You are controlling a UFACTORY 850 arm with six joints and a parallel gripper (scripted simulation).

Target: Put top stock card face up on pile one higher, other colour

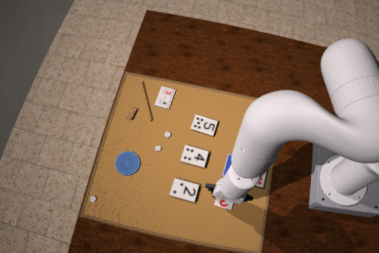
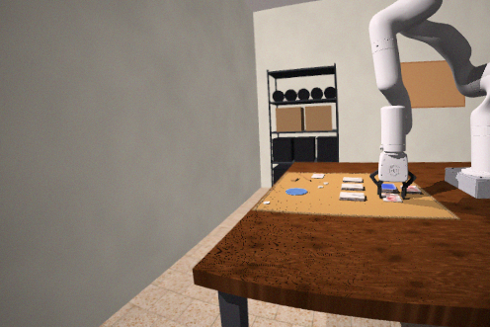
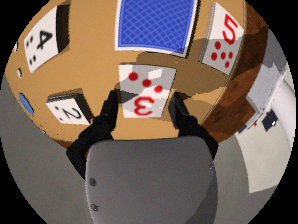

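Now: the blue-backed card 1 cm below my hand. Also, from my hand: tan card cloth 16 cm ahead, 12 cm to the right, 3 cm below.
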